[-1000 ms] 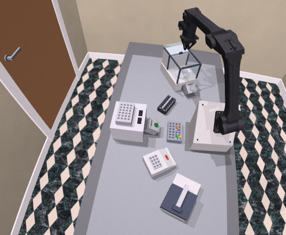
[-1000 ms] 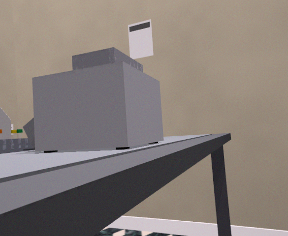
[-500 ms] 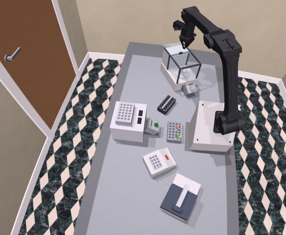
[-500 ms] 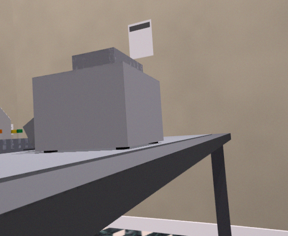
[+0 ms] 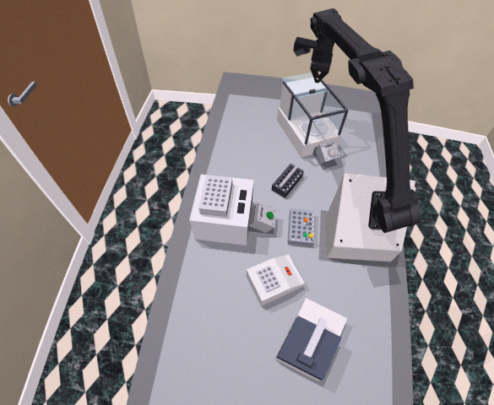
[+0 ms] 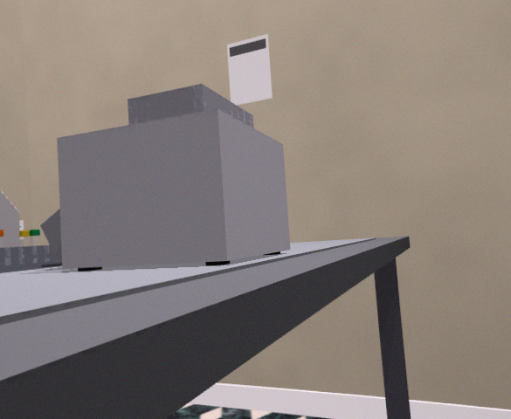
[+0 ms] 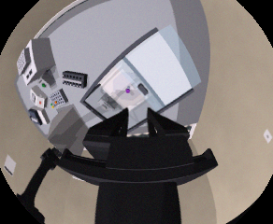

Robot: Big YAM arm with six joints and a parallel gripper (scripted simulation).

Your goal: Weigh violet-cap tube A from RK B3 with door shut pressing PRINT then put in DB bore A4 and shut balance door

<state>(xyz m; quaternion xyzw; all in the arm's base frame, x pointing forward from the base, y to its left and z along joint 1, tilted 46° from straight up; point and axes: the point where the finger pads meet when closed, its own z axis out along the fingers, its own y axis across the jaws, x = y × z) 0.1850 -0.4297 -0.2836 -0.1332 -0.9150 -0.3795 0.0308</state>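
My hand is 8 cm above the balance door, 4 cm to the left of it and 2 cm short of it. From my hand the other things lie so: tube rack RK: 48 cm to the left, 27 cm below, 4 cm ahead; black magnet block MG: 29 cm to the left, 27 cm below, 9 cm ahead; white PRINT key: 22 cm below, 18 cm to the left, 8 cm behind.
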